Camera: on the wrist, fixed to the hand. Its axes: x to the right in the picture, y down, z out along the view.
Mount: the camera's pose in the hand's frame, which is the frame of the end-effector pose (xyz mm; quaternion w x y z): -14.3 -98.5 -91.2 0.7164 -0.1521 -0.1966 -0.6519
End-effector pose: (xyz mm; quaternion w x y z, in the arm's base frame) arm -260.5 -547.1 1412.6 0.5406 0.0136 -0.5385 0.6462
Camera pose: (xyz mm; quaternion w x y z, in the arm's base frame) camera -132.8 -508.3 1432.9 0.7048 0.4056 -0.5815 0.0259
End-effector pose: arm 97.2 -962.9 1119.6 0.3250 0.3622 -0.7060 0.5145
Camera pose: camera 195.9 -893.1 1179.7 0.4845 0.7715 -0.4118 -0.0219
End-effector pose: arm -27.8 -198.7 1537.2 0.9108 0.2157 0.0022 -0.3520
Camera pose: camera -88.3 -218.5 1418.2 0.4563 -0.0546 0.0167 -0.8880
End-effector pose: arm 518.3 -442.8 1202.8 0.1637 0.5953 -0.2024 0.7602
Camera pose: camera 493.5 -311.9 1180.9 0.6636 0.6830 0.0953 0.2901
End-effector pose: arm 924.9 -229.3 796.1 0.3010 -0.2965 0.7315 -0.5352
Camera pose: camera 876.0 -188.1 915.0 0.0345 0.8403 -0.3530 0.4101
